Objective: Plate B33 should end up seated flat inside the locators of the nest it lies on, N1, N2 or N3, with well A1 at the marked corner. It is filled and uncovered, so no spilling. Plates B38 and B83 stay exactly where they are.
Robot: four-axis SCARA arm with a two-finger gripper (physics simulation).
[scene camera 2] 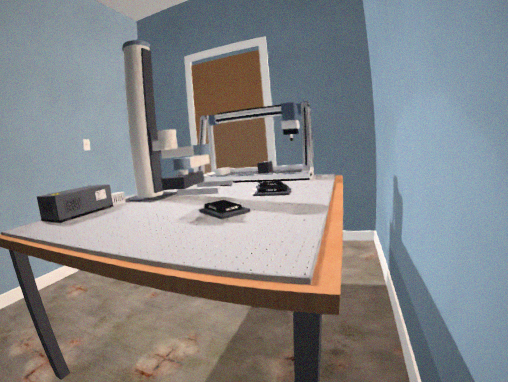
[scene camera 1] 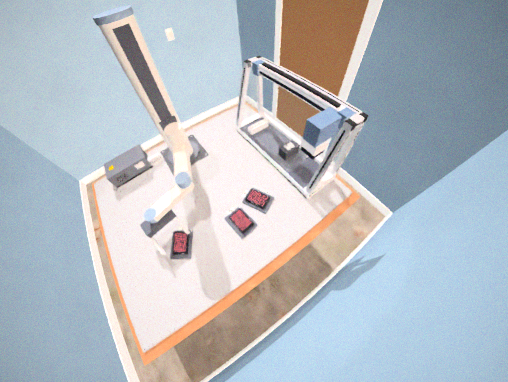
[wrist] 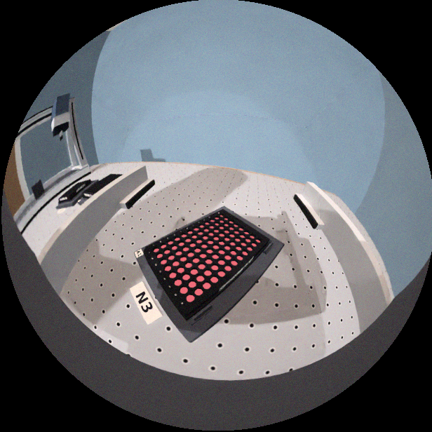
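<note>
In the wrist view a black plate (scene camera 1: 180,242) (scene camera 2: 223,206) (wrist: 210,255) with pink-red filled wells lies on the dark nest N3 (scene camera 1: 181,256) (wrist: 195,331). More nest shows along its lower-right side. Its number, its own A1 mark and whether it sits fully flat cannot be told. The nest's A1 tag (wrist: 139,253) is at the left corner, near the N3 label (wrist: 145,302). My gripper (scene camera 1: 176,243) (wrist: 224,178) is open and empty, above the deck, with the plate between and below its fingers. Two other plates (scene camera 1: 241,220) (scene camera 1: 258,198) lie on their nests; their numbers are unreadable.
A gantry frame (scene camera 1: 305,86) (scene camera 2: 245,113) stands at the back right, beyond the two other plates. A dark grey box (scene camera 1: 127,166) (scene camera 2: 75,202) stands at the left. The arm's column (scene camera 1: 142,75) (scene camera 2: 137,120) rises behind the gripper. The perforated deck has an orange table edge (scene camera 1: 250,280).
</note>
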